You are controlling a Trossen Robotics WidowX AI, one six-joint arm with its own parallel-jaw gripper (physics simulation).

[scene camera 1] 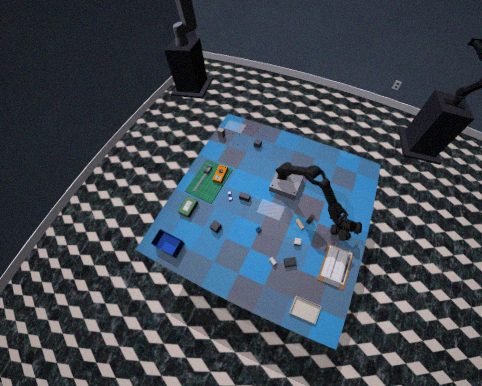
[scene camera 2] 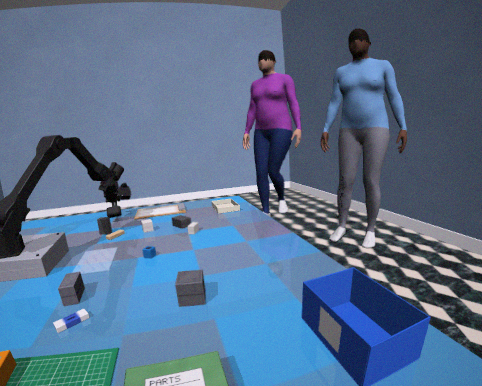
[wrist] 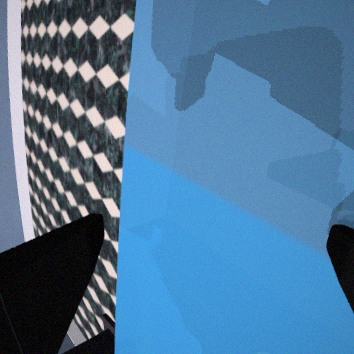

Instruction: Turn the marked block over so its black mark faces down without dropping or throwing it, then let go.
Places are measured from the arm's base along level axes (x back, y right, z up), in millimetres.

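Where they show: gripper, fingertip midpoint: (scene camera 1: 351,234) (wrist: 216,231); arm's base, origin of the base link: (scene camera 1: 282,175) (scene camera 2: 10,252).
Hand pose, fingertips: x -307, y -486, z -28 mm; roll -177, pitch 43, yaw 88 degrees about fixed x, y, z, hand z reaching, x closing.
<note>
Things, the pixels of their top centre, and the offset from my fingertips. "spot": a spot on its surface instead.
- small blue block, middle of its top: (scene camera 2: 148,247) (scene camera 1: 258,228) dx -82, dy +566, dz -7 mm
- smaller pale block, middle of its top: (scene camera 2: 192,224) (scene camera 1: 273,260) dx -256, dy +442, dz -4 mm
- dark upright block, middle of its top: (scene camera 2: 103,218) (scene camera 1: 311,217) dx +48, dy +263, dz +29 mm
- tan piece, middle of its top: (scene camera 2: 115,232) (scene camera 1: 300,223) dx +11, dy +321, dz -19 mm
- dark block, middle of its top: (scene camera 2: 180,217) (scene camera 1: 290,261) dx -238, dy +344, dz +0 mm
- open book, middle of its top: (scene camera 2: 160,207) (scene camera 1: 337,265) dx -204, dy +68, dz -15 mm
- cream tray, surface spot: (scene camera 1: 291,309) spot: dx -494, dy +287, dz -31 mm
- blue bin, middle of its top: (scene camera 2: 360,298) (scene camera 1: 165,241) dx -310, dy +1078, dz +42 mm
My gripper (scene camera 1: 349,231) (scene camera 2: 119,202) (wrist: 216,231) is open and empty. It hangs above the mat near its right edge in scene camera 1, behind the open book. A small blue block (scene camera 1: 258,229) (scene camera 2: 149,251) rests on the mat with a dark patch on its upper face; I cannot tell for certain whether this is the black mark. A pale block (scene camera 1: 297,241) (scene camera 2: 146,225) and a smaller pale block (scene camera 1: 272,261) (scene camera 2: 193,227) also rest there, with no mark readable. The gripper is well apart from all three. No block shows in the wrist view.
A dark upright block (scene camera 1: 310,219) (scene camera 2: 104,225) and a tan piece (scene camera 1: 299,224) (scene camera 2: 115,234) stand nearest the arm. A dark block (scene camera 1: 290,262) (scene camera 2: 181,221), an open book (scene camera 1: 336,266), a cream tray (scene camera 1: 291,309) and a blue bin (scene camera 1: 167,243) (scene camera 2: 400,345) are around. Two people stand beyond the mat.
</note>
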